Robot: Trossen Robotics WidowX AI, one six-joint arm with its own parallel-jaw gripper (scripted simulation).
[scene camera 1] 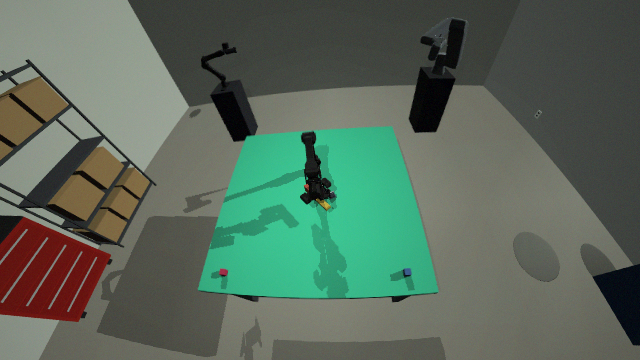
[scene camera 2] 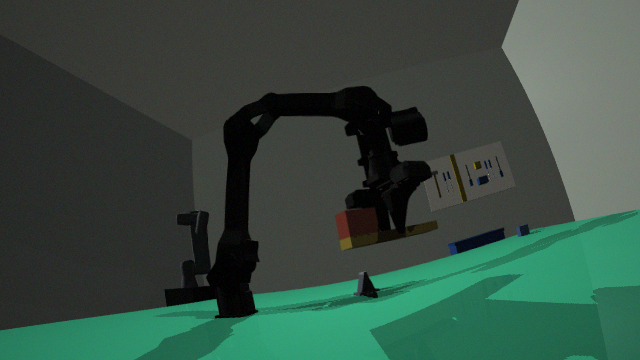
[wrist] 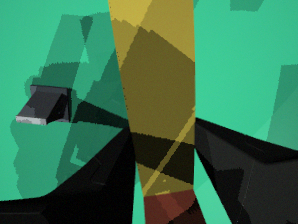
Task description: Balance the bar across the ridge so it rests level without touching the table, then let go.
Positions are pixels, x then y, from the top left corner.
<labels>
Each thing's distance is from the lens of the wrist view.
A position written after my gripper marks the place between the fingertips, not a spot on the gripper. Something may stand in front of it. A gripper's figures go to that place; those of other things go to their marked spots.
my gripper [wrist: 161, 129]: 10 cm
yellow bar [wrist: 156, 54]: 7 cm
</labels>
